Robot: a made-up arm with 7 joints. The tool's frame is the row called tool.
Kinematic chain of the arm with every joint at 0, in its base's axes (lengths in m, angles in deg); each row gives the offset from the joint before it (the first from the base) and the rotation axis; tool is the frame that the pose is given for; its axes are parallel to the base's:
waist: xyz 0 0 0.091 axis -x
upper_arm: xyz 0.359 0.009 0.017 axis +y
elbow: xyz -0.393 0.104 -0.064 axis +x
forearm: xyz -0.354 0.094 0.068 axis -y
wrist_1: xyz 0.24 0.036 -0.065 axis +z
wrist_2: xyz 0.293 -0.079 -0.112 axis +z
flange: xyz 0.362 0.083 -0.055 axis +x
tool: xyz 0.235 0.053 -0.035
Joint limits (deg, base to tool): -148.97..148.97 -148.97..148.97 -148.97..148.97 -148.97..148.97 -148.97..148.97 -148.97..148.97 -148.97..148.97
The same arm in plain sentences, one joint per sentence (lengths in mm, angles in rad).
The arm has seven revolute joints in a row. What follows holds with every joint at zero, and every direction is one of the base frame's. The first joint lies 91 mm along +z from the base frame's origin and turns about -x, from -2.6 to 2.6 rad. The second joint lies 359 mm along +x and 9 mm along +y and 17 mm along +z from the first joint and turns about +y, from -2.6 to 2.6 rad. The third joint lies 393 mm along -x and 104 mm along +y and 64 mm along -z from the second joint and turns about +x, from -2.6 to 2.6 rad. The fourth joint lies 354 mm along -x and 94 mm along +y and 68 mm along +z from the third joint and turns about -y, from -2.6 to 2.6 rad. The fifth joint lies 240 mm along +x and 36 mm along +y and 65 mm along -z from the fourth joint and turns about +z, from -2.6 to 2.6 rad. The sixth joint lies 293 mm along +x and 79 mm along -y and 112 mm along -z from the fifth joint and turns about +z, from -2.6 to 2.6 rad. The seventh joint lies 362 mm along +x and 83 mm along +y and 55 mm along -z from the sixth joint and turns about +x, from -2.6 to 2.6 rad. The tool frame, which is the frame that the pose is given for, lies 235 mm along +x and 53 mm along +y and 35 mm along -z from the seventh joint; its axes are parallel to the base frame's.
